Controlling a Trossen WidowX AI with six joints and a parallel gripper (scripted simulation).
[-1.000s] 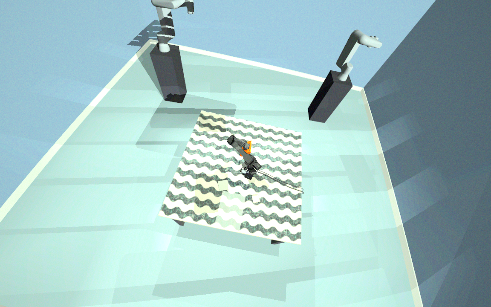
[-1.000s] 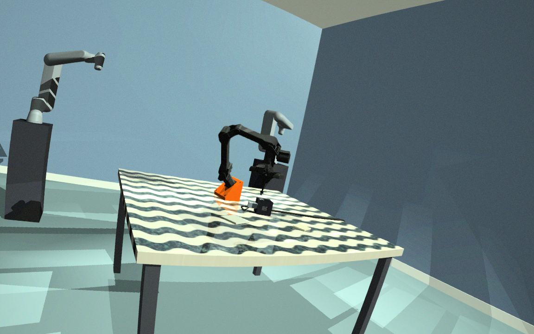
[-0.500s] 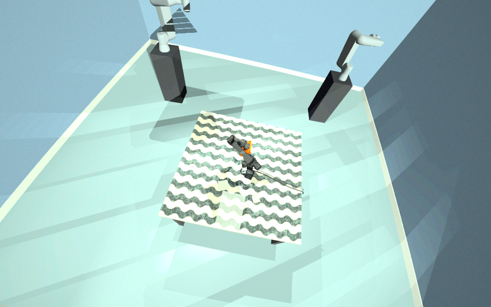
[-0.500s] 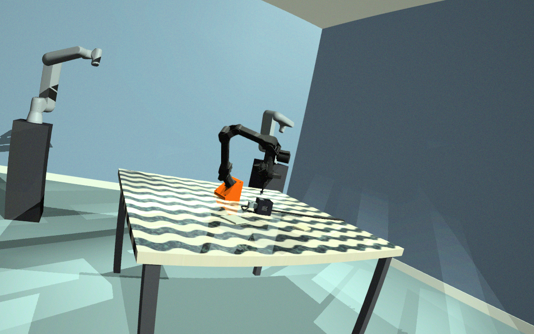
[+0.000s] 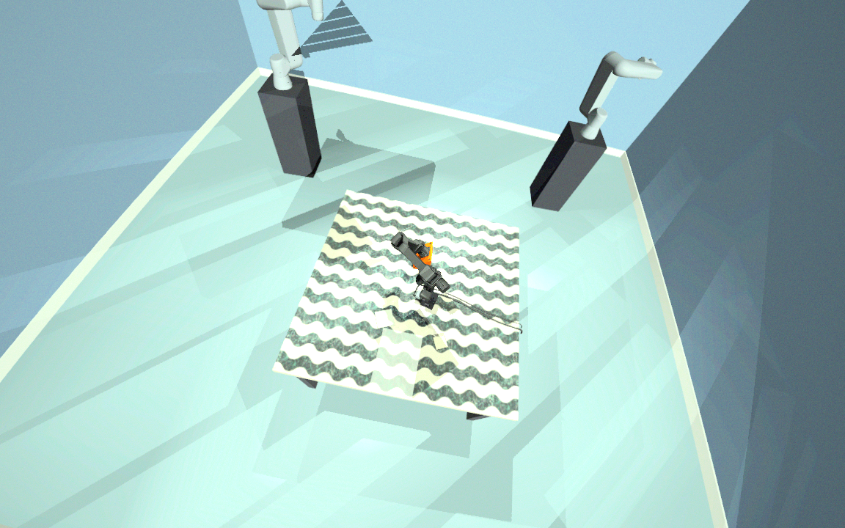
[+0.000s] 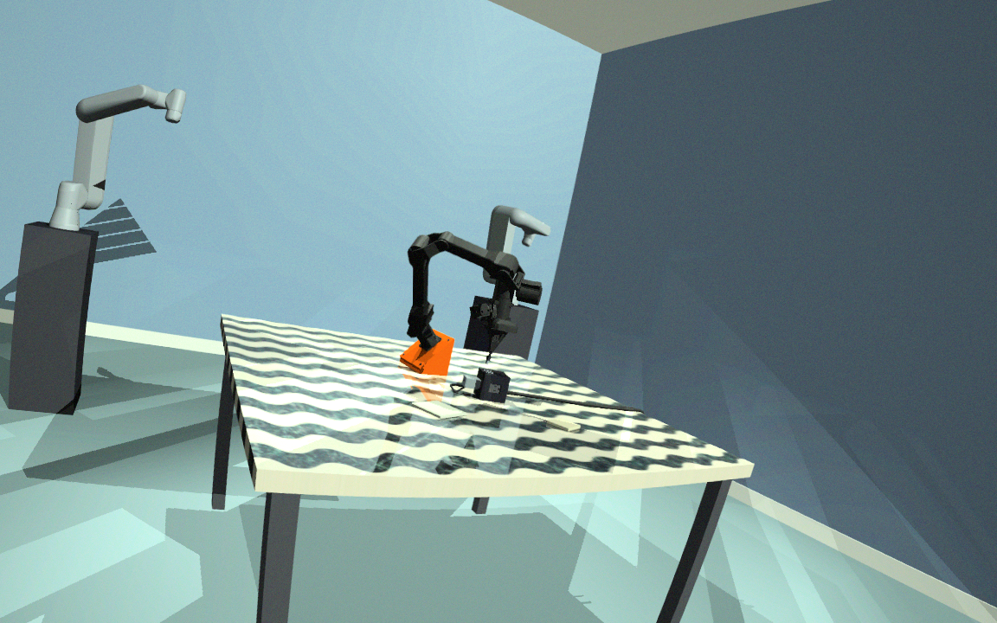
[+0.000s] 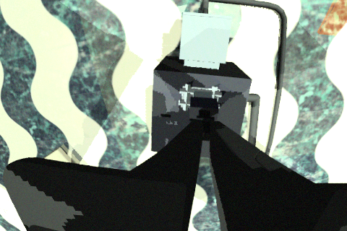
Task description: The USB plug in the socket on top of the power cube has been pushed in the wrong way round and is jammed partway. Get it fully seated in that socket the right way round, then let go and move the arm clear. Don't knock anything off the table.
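Right now my gripper tip is 2 cm above the dark USB plug.
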